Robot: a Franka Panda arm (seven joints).
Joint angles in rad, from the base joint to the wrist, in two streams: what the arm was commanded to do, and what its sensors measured. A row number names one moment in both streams.
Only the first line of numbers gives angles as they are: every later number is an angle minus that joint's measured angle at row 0.
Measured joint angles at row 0: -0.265, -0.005, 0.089, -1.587, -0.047, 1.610, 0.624
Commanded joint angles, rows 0 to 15: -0.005, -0.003, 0.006, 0.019, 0.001, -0.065, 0.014; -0.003, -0.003, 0.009, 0.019, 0.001, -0.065, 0.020; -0.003, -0.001, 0.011, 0.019, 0.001, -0.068, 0.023; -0.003, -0.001, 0.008, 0.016, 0.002, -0.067, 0.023; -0.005, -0.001, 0.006, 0.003, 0.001, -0.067, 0.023; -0.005, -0.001, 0.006, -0.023, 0.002, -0.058, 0.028; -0.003, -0.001, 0.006, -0.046, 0.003, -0.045, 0.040; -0.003, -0.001, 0.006, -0.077, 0.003, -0.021, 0.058; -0.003, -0.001, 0.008, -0.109, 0.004, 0.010, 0.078; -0.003, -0.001, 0.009, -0.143, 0.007, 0.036, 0.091; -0.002, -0.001, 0.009, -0.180, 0.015, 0.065, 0.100; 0.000, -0.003, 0.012, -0.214, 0.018, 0.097, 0.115; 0.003, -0.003, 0.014, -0.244, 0.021, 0.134, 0.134; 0.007, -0.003, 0.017, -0.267, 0.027, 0.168, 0.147; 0.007, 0.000, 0.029, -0.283, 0.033, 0.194, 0.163; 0.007, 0.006, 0.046, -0.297, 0.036, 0.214, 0.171
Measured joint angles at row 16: 0.005, 0.018, 0.012, -0.233, 0.013, 0.141, 0.124
